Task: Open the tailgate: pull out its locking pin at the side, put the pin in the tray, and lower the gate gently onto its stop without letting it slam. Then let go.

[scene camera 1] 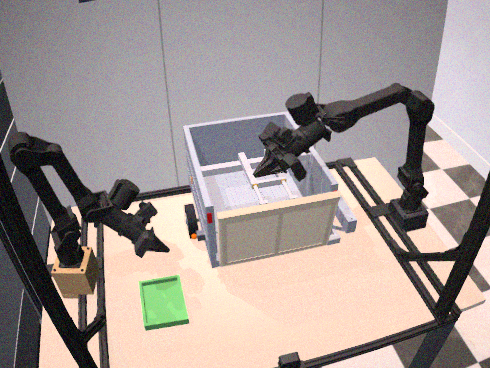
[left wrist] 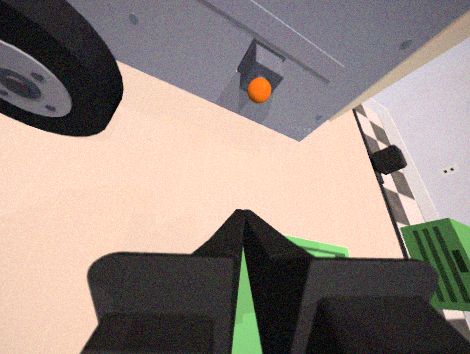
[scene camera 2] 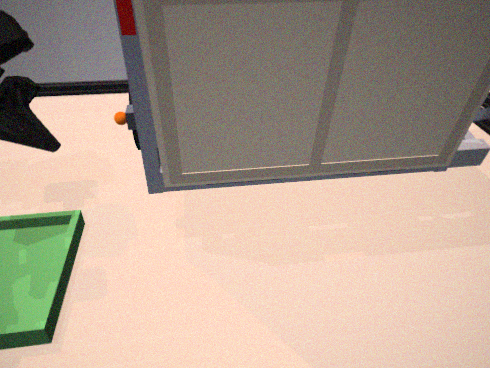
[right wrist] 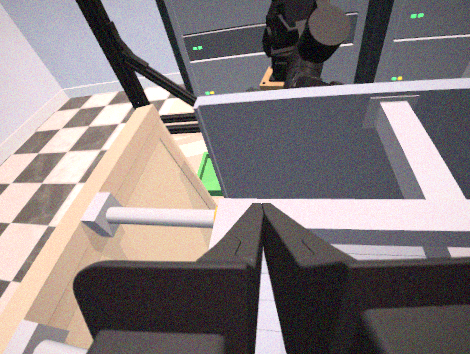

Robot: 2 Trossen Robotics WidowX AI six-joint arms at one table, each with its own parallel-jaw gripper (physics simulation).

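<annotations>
Right gripper: visible in the right wrist view and scene camera 1; out of frame in the left wrist view; out of frame in scene camera 2. On the right gripper, (right wrist: 320,292) and (scene camera 1: 269,154) are the same spot. On a beige tailgate, (scene camera 1: 248,234) and (scene camera 2: 239,75) are the same spot.
</annotations>
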